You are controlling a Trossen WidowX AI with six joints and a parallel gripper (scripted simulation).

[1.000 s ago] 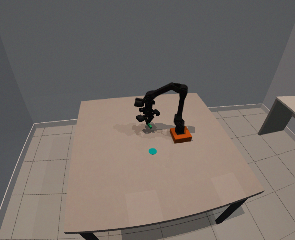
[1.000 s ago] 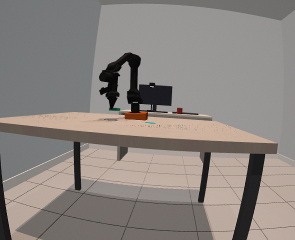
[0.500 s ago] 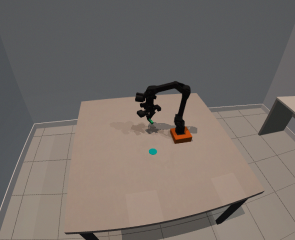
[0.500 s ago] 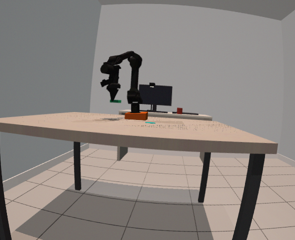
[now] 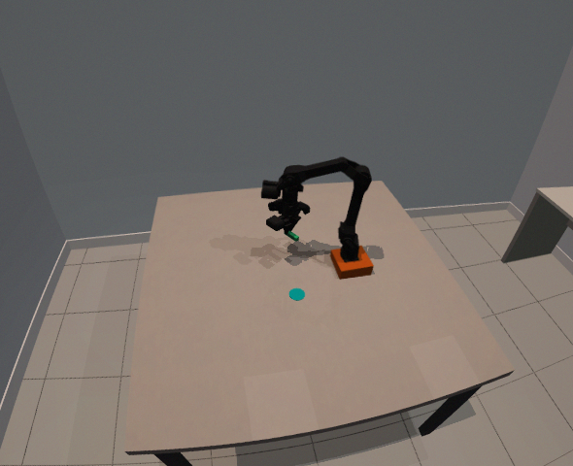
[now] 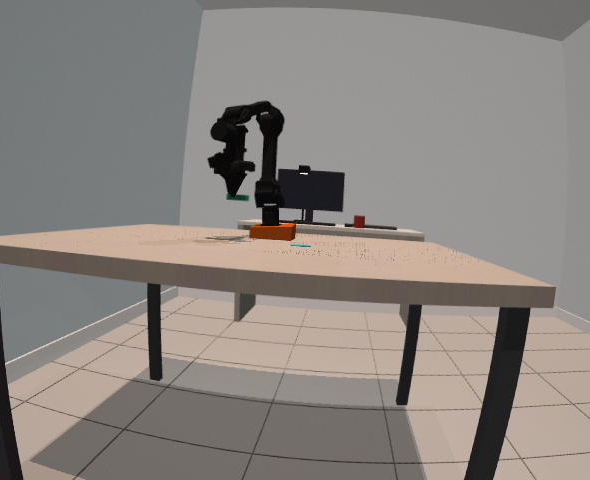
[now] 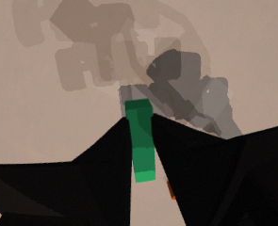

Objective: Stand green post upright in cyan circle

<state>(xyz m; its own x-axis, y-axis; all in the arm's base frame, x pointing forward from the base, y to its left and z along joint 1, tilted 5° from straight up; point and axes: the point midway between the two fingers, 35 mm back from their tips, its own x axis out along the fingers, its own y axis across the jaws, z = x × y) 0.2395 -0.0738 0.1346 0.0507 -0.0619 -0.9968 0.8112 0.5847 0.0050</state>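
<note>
The cyan circle lies 21 cm to the left of my gripper tip and 13 cm below it. Also, from my gripper tip: green post: 1 cm behind, 2 cm to the left.
</note>
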